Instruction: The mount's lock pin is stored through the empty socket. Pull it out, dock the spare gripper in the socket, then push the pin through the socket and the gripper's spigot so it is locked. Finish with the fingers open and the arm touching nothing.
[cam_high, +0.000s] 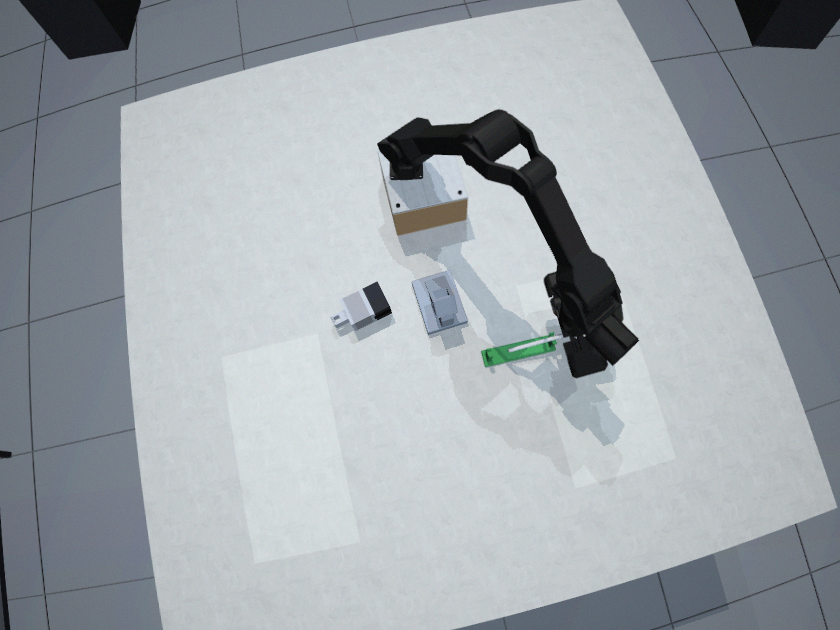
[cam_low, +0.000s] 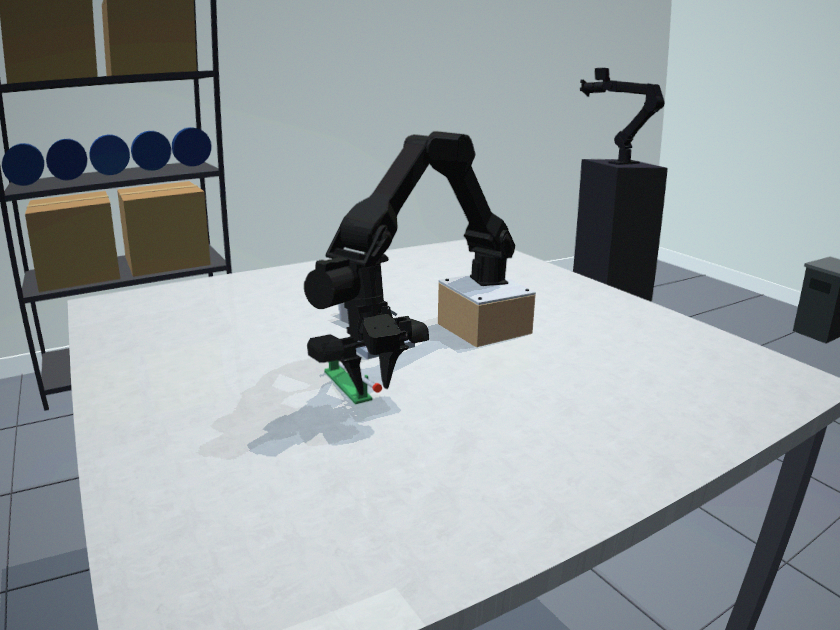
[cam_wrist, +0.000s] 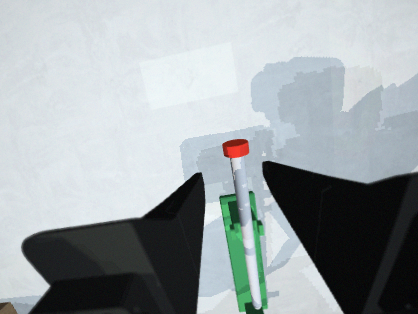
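Right now the green rack is 20 mm ahead of my gripper tip, 100 mm to the right of it and 10 mm below it. Round my gripper tip: grey mount (70 mm behind, 240 mm to the right, 20 mm above); spare gripper (70 mm behind, 400 mm to the right, 10 mm below).
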